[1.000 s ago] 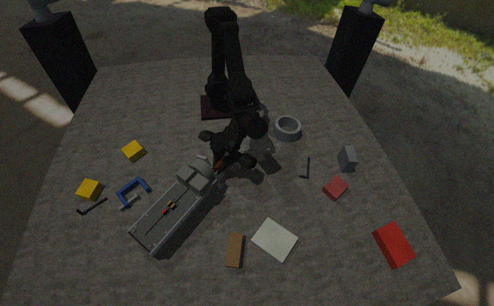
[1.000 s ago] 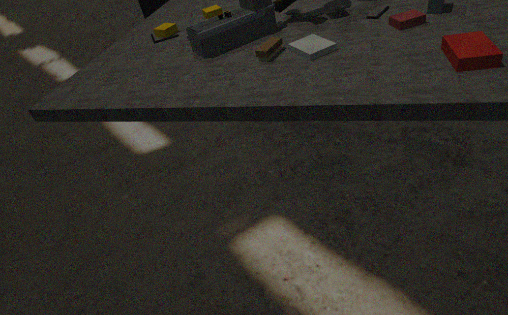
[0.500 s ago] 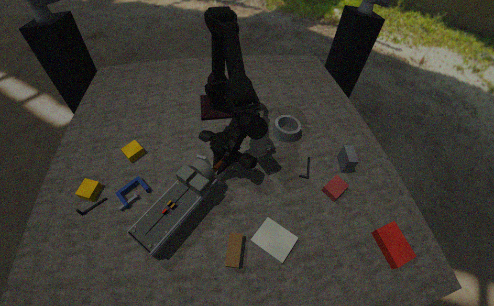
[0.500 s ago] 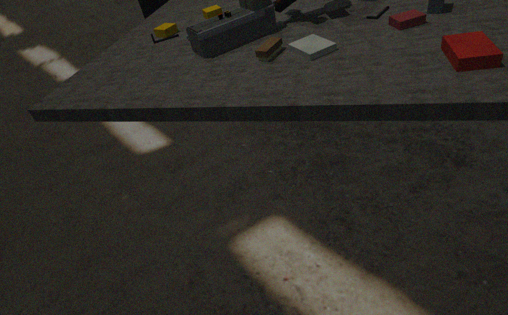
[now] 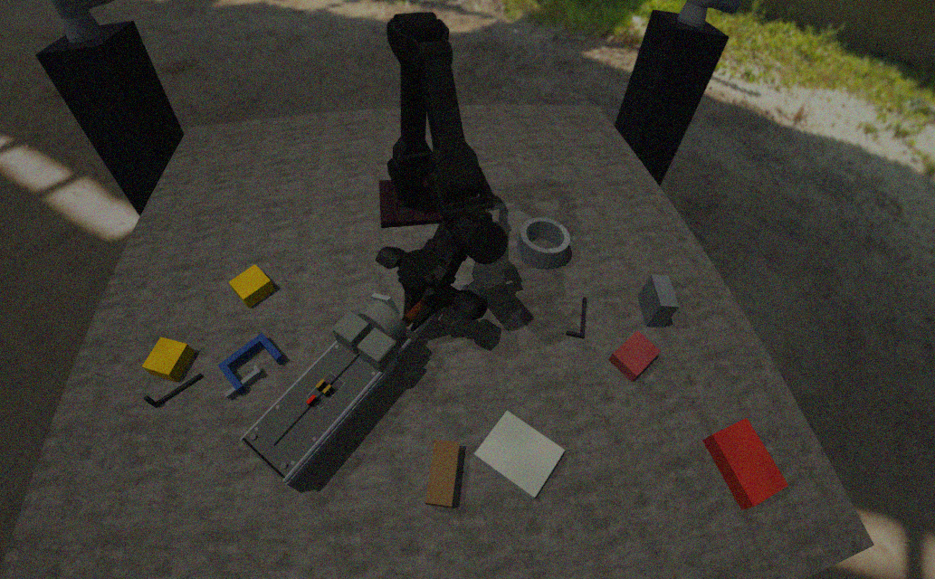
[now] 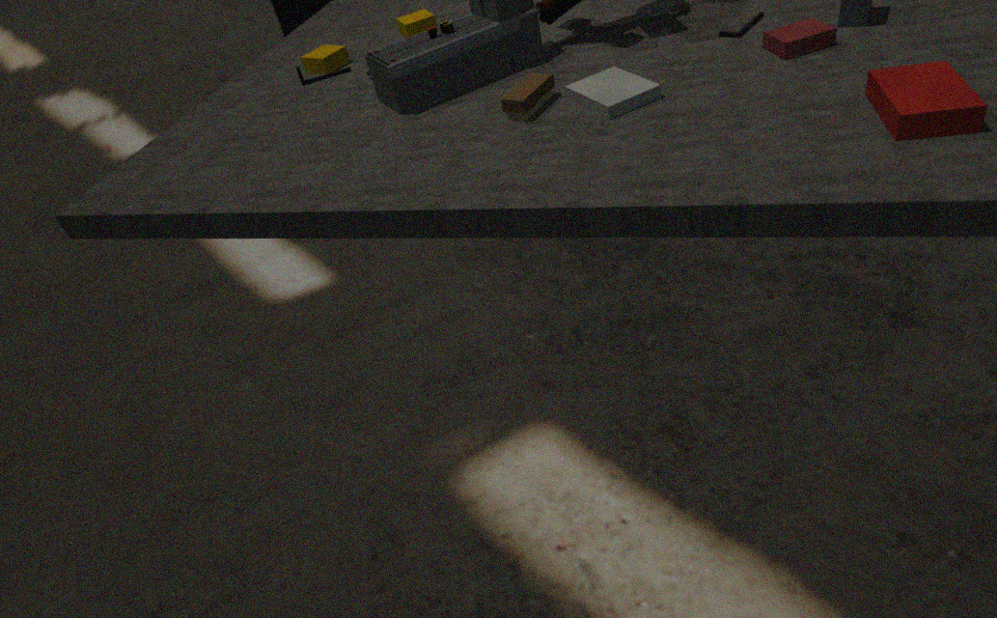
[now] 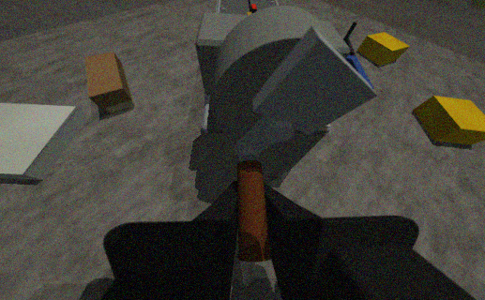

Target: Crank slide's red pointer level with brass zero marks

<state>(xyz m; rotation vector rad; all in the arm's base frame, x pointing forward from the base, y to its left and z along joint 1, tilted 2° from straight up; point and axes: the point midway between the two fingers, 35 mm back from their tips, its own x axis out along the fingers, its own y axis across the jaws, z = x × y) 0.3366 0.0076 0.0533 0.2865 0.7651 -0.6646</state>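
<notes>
The brown crank handle lies 20 mm above my gripper tip, 10 mm to the left of it and 10 mm behind it. The rest, counted from my gripper tip: white plate 210 mm ahead, 150 mm to the left, 30 mm below; then red pointer 140 mm ahead, 130 mm to the right, 40 mm above; then brown block 230 mm ahead, 40 mm to the left, 30 mm below.
</notes>
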